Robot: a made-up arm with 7 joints.
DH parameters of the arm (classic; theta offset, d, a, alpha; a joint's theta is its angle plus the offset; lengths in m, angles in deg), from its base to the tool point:
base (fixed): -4.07 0 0 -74.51
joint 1: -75.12 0.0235 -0.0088 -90
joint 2: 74 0.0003 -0.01 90
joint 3: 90 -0.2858 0.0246 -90
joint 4: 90 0.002 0.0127 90
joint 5: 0 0.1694 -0.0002 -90
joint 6: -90 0 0.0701 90
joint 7: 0 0.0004 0 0
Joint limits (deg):
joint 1: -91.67..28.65
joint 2: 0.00..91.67
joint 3: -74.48..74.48
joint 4: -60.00..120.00
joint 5: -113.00..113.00
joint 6: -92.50..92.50
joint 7: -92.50..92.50
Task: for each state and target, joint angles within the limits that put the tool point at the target. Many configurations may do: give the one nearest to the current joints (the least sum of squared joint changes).
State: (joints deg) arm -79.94 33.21 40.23 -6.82 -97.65 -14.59 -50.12
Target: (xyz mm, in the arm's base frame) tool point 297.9 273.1 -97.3
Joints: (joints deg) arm -50.09 15.00 55.05 -3.38 -97.69 -20.10 -50.12
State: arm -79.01 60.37 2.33 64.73 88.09 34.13 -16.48
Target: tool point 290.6 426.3 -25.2
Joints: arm -56.84 61.66 7.56 63.28 90.14 58.97 -16.48
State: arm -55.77 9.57 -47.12 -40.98 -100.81 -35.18 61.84
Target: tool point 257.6 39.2 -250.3
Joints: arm -23.88 35.13 -43.57 -13.83 -105.77 -40.60 61.84
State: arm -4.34 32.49 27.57 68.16 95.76 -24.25 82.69
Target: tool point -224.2 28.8 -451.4
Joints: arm 12.89 5.53 25.48 95.64 100.03 -46.32 82.69
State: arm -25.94 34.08 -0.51 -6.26 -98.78 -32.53 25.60
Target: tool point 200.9 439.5 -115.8
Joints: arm -12.83 59.51 22.28 30.48 -104.60 -34.85 25.60
